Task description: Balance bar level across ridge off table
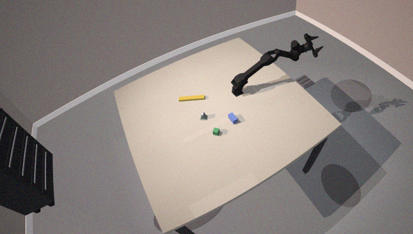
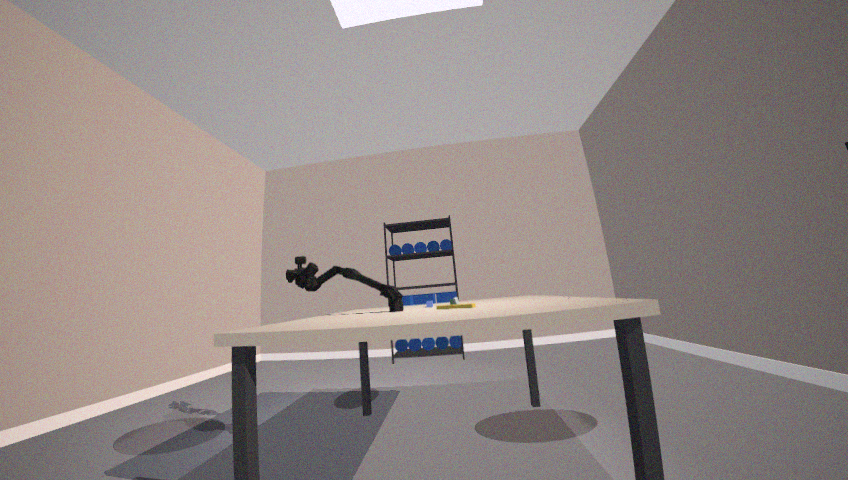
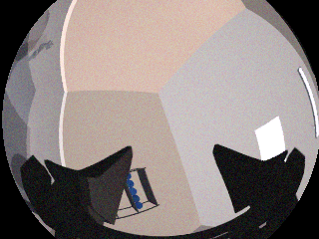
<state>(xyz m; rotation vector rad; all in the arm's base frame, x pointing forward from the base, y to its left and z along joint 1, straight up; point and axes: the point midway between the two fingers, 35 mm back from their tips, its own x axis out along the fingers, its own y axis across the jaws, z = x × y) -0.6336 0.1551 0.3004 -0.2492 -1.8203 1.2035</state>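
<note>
The yellow bar lies 960 mm ahead of my gripper tip, 310 mm to the right of it and 310 mm below it. The rest, counted from my gripper tip: green cube (950 mm ahead, 50 mm to the left, 300 mm below); then blue block (810 mm ahead, 20 mm to the left, 300 mm below).
</note>
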